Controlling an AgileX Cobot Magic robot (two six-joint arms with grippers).
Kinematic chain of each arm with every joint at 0, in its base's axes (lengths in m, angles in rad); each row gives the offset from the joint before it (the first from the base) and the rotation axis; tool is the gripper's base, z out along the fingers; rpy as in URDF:
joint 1: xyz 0 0 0.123 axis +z
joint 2: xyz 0 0 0 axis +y
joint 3: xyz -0.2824 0 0.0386 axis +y
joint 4: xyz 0.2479 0 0.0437 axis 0.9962 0 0.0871
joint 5: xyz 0 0 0 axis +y
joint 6: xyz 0.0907 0 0.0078 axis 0.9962 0 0.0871
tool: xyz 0 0 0 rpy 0 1.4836 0
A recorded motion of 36 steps. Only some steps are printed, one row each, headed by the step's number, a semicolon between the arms.
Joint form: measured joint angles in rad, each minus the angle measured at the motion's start. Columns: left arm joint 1, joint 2, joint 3, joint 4, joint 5, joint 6; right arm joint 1, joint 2, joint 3, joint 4, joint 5, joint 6.
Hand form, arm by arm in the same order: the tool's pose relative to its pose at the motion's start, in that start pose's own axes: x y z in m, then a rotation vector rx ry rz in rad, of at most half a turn. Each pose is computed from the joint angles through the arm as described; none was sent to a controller.
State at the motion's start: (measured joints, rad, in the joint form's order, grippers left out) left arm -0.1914 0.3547 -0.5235 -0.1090 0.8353 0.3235; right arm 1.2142 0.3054 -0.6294 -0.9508 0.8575 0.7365
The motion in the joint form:
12: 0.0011 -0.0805 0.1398 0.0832 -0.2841 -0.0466; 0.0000 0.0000 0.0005 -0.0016 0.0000 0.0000
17: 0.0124 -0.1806 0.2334 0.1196 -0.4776 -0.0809; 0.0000 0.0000 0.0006 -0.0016 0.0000 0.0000
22: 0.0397 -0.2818 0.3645 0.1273 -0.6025 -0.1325; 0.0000 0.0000 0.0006 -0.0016 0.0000 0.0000
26: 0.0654 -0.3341 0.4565 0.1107 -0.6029 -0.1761; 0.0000 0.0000 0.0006 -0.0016 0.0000 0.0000
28: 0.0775 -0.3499 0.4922 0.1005 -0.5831 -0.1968; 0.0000 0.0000 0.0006 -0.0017 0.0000 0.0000
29: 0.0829 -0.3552 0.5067 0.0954 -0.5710 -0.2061; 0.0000 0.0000 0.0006 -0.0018 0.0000 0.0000
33: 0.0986 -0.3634 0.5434 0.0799 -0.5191 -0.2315; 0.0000 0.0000 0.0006 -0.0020 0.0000 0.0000
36: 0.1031 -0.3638 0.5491 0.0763 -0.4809 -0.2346; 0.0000 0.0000 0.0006 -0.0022 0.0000 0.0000
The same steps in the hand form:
12: 0.0135 0.0040 0.0120 -0.1212 -0.1978 0.0147; 0.0001 0.0000 0.0001 0.0009 -0.0004 -0.0014
17: 0.0233 0.0037 0.0110 -0.1968 -0.3850 0.0141; 0.0001 0.0000 0.0001 0.0009 -0.0003 -0.0014
22: 0.0478 -0.0001 0.0216 -0.2357 -0.4761 -0.0332; 0.0001 0.0000 0.0001 0.0009 -0.0003 -0.0014
26: 0.0714 -0.0039 0.0361 -0.2340 -0.4408 -0.1017; 0.0001 0.0000 0.0001 0.0009 -0.0003 -0.0014
28: 0.0822 -0.0056 0.0430 -0.2286 -0.4040 -0.1386; 0.0001 0.0000 0.0001 0.0009 -0.0004 -0.0015
29: 0.0869 -0.0064 0.0460 -0.2254 -0.3842 -0.1560; 0.0001 0.0000 0.0001 0.0010 -0.0004 -0.0015
33: 0.1009 -0.0090 0.0546 -0.2132 -0.3087 -0.2079; 0.0001 0.0000 0.0001 0.0011 -0.0005 -0.0017
36: 0.1056 -0.0100 0.0567 -0.2067 -0.2665 -0.2198; 0.0001 -0.0001 0.0001 0.0012 -0.0006 -0.0018

